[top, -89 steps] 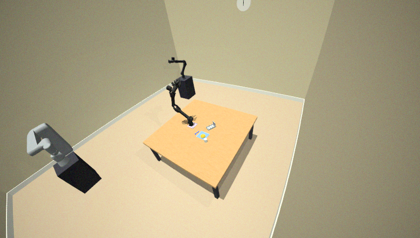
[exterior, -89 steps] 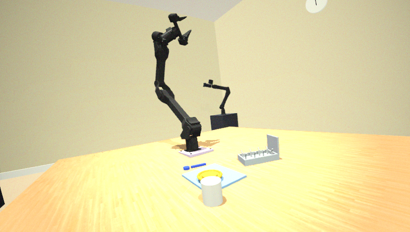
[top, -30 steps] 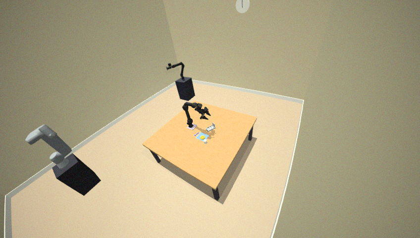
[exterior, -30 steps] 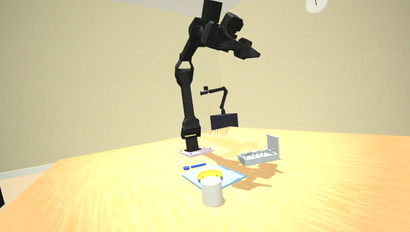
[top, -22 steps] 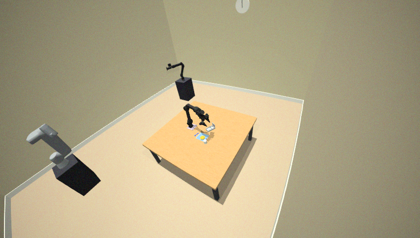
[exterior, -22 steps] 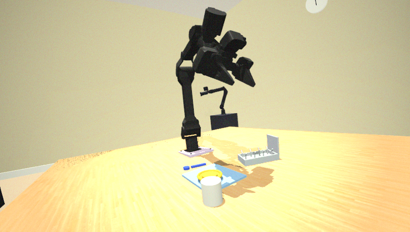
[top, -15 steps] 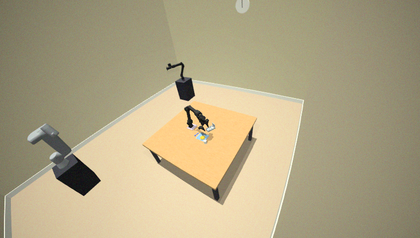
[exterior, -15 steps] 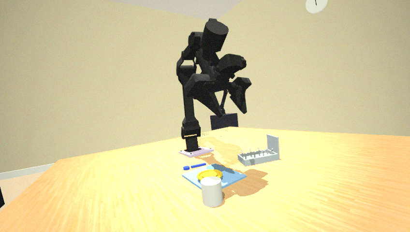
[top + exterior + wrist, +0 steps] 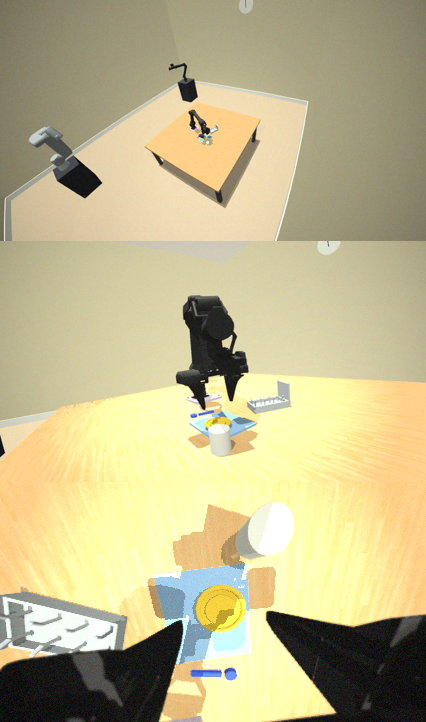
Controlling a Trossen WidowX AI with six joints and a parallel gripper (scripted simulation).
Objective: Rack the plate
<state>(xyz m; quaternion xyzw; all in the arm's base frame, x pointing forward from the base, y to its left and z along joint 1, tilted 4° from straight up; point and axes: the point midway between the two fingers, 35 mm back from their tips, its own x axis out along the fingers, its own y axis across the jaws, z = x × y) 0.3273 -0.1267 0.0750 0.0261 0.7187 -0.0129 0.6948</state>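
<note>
The yellow plate lies 1 cm behind my gripper tip and 5 cm below it. Round my gripper tip: blue spoon: 14 cm behind, 2 cm to the left, 7 cm below; then white cup: 8 cm ahead, 6 cm to the right, 4 cm below; then grey dish rack: 1 cm behind, 21 cm to the left, 5 cm below.
</note>
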